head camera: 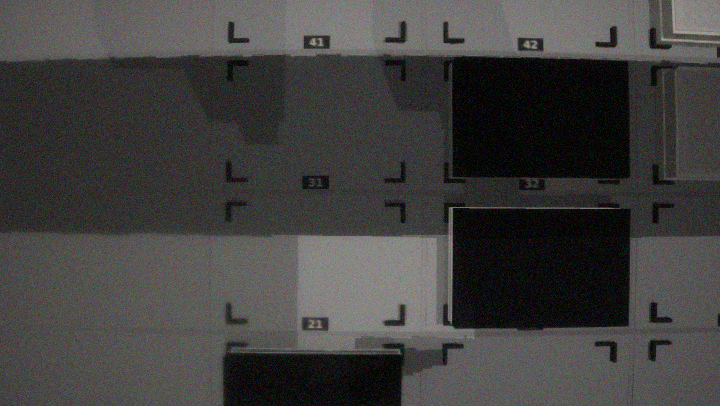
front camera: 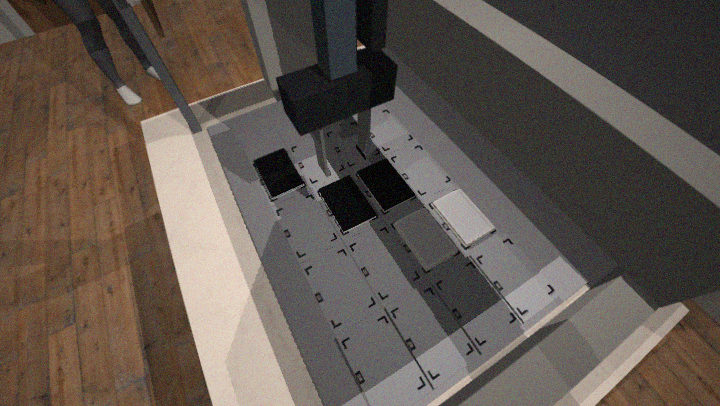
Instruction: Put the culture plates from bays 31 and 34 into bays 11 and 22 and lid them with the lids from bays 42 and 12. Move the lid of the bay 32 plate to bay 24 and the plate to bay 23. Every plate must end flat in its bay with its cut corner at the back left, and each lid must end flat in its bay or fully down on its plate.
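Places are measured from the robot's base along level axes (x ahead, y left, z up), in metres.
Pixels of known places: gripper, fingertip midpoint: [front camera: 343,161]; robot's base, origin of the base link: [front camera: 254,164].
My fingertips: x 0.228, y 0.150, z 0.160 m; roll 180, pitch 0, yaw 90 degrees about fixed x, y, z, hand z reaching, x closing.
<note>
For each thing: its top centre in the pictures, then the offset to it from my fingertips. "*": a spot on its surface instead.
- black-topped stack, middle of its top: [head camera: 544,268] [front camera: 346,201] dx +0.000, dy +0.000, dz -0.143 m
- grey translucent piece, middle of its top: [front camera: 425,235] dx +0.164, dy +0.107, dz -0.145 m
- white piece, middle of its top: [front camera: 463,214] dx +0.164, dy +0.214, dz -0.145 m
- pale raised rim, surface spot: [front camera: 173,201] * dx -0.228, dy -0.367, dz -0.170 m
My gripper [front camera: 345,165] is open and empty, raised over the deck behind the bay 22 stack; its jaws do not show in the head view. A black-topped stack [front camera: 347,203] [head camera: 539,267] lies in bay 22, a pale plate edge showing under its black lid. Another black-topped piece [front camera: 278,172] [head camera: 312,380] lies in bay 11, partly out of the head view. A black-topped piece [front camera: 387,184] [head camera: 540,118] sits in bay 32. Bays 12, 21, 31 and 42 hold no plate or lid. Cut corners cannot be made out.
A grey translucent piece [front camera: 426,239] [head camera: 698,123] lies in bay 33, beside the bay 32 piece. A white piece [front camera: 463,216] [head camera: 698,17] lies in bay 43. A pale raised rim [front camera: 173,201] edges the deck, and a dark grey wall stands along its right side.
</note>
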